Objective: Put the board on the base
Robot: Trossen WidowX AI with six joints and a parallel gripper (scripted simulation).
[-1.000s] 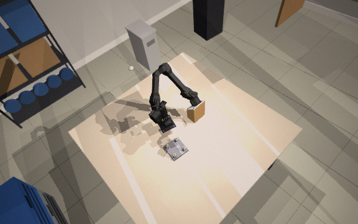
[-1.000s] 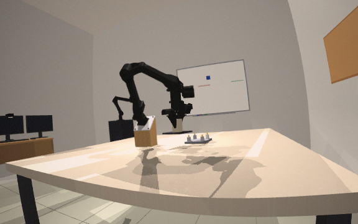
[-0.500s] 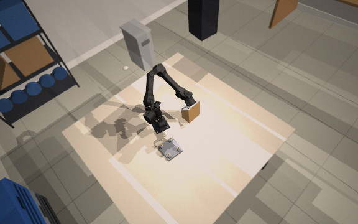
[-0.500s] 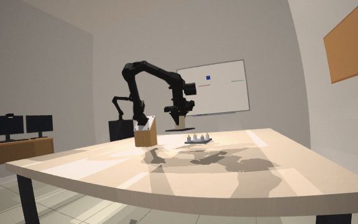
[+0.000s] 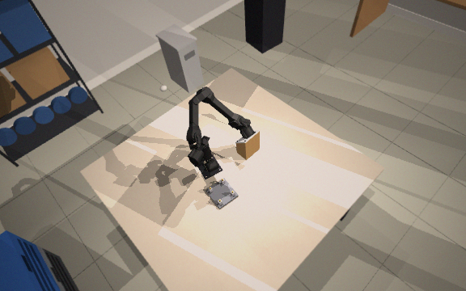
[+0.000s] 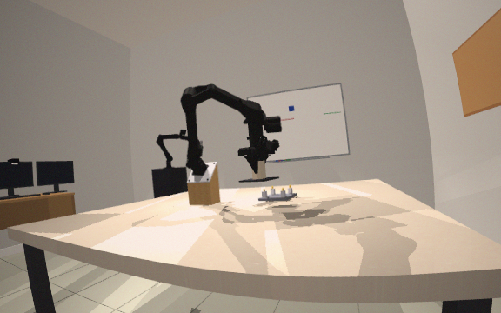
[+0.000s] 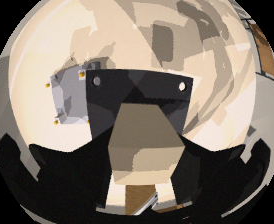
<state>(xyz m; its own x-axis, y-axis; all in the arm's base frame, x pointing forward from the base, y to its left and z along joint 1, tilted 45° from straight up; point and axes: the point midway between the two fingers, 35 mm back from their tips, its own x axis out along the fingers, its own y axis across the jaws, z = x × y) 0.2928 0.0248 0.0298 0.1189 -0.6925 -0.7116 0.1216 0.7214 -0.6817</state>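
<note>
Now: gripper tip 140 mm to the right of the grey base, 120 mm above it and 20 mm short of it. Round my gripper tip: flat black board (10 mm below).
</note>
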